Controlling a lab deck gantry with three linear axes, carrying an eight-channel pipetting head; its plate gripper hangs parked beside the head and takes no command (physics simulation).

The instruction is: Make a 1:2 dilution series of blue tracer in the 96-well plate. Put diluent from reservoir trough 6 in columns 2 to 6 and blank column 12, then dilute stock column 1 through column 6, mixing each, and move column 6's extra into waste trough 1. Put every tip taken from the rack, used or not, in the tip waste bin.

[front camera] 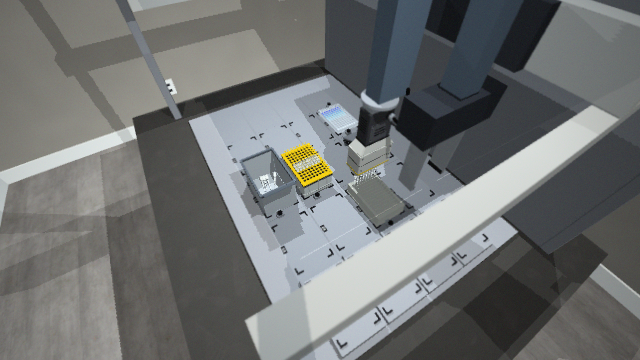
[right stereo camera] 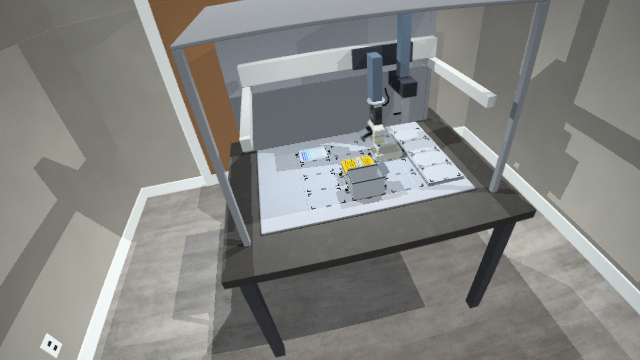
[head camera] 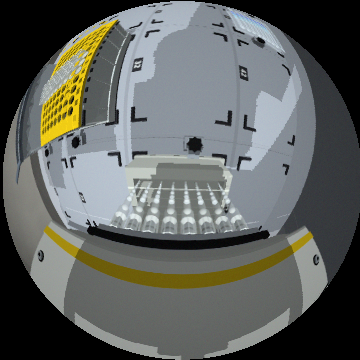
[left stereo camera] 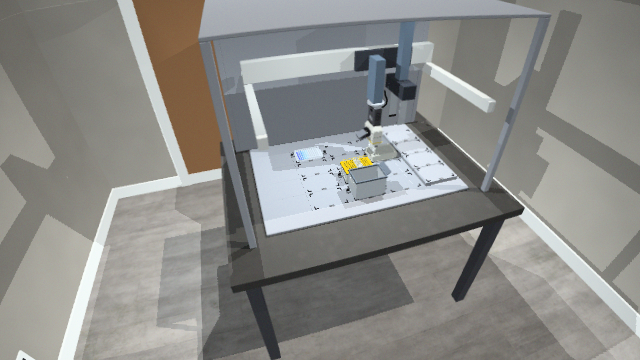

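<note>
The pipetting head (front camera: 369, 155) (head camera: 182, 310) (left stereo camera: 374, 135) (right stereo camera: 377, 135) carries a row of clear tips (front camera: 366, 176) (head camera: 179, 220) over the plate-side end of the cream reservoir (front camera: 379, 202) (left stereo camera: 385, 152) (right stereo camera: 388, 151). Their lower ends seem at or in an end trough; depth and liquid are unclear. The 96-well plate (front camera: 338, 117) (head camera: 254, 26) (left stereo camera: 308, 154) (right stereo camera: 313, 154) shows blue fading across columns. The yellow rack (front camera: 306, 164) (head camera: 62, 107) holds clear tips in its middle. The grey waste bin (front camera: 275, 201) (left stereo camera: 368, 187) (right stereo camera: 367, 186) contains loose tips. My parked plate gripper (front camera: 424, 175) is open and empty, fingers apart.
A dark carriage block (front camera: 440, 117) (left stereo camera: 406, 90) (right stereo camera: 406, 86) hangs beside the head. A pale beam (front camera: 425, 240) crosses the front view. Raised pale carriers (left stereo camera: 425, 155) (right stereo camera: 432, 152) lie beyond the reservoir. Posts (left stereo camera: 227, 145) (right stereo camera: 212, 145) stand at the table edge.
</note>
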